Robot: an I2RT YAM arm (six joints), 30 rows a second.
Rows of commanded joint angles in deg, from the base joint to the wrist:
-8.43 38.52 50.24 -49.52 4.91 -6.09
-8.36 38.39 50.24 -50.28 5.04 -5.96
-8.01 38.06 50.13 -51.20 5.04 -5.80
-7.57 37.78 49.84 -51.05 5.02 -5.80
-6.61 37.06 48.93 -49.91 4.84 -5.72
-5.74 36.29 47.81 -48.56 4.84 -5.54
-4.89 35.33 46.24 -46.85 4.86 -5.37
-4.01 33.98 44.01 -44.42 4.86 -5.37
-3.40 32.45 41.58 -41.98 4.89 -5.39
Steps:
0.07 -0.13 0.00 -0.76 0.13 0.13
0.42 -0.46 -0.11 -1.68 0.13 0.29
0.86 -0.74 -0.40 -1.53 0.11 0.29
1.82 -1.46 -1.31 -0.39 -0.07 0.37
2.69 -2.23 -2.43 0.96 -0.07 0.55
3.54 -3.19 -4.00 2.67 -0.05 0.72
4.42 -4.54 -6.23 5.10 -0.05 0.72
5.03 -6.07 -8.66 7.54 -0.02 0.70

